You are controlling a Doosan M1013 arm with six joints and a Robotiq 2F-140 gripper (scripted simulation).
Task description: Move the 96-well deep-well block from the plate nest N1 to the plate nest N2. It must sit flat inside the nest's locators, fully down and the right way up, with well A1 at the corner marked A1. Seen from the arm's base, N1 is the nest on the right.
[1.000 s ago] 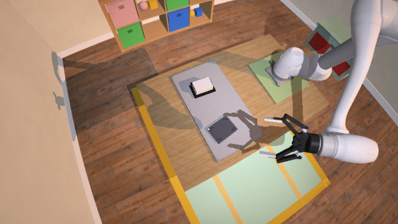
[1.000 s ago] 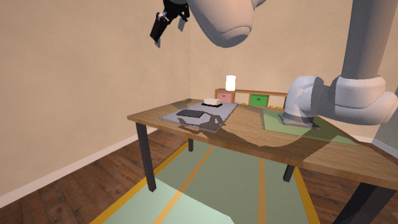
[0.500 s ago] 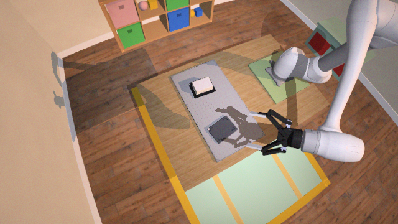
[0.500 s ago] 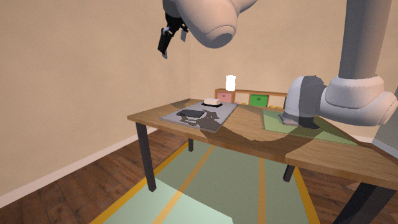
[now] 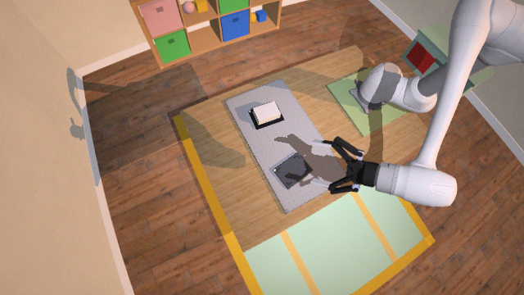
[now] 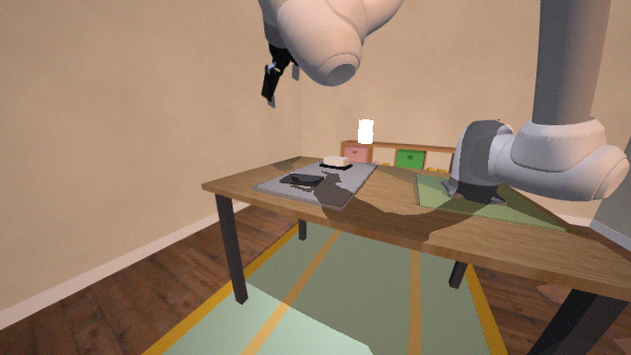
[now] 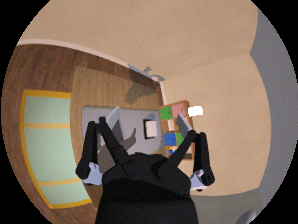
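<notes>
Now: the white deep-well block 60 mm behind my hand, 410 mm to the right of it and 330 mm below it. Round my hand: dark nest N2 (30 mm behind, 80 mm to the right, 350 mm below); nest n1 (60 mm behind, 410 mm to the right, 350 mm below).
</notes>
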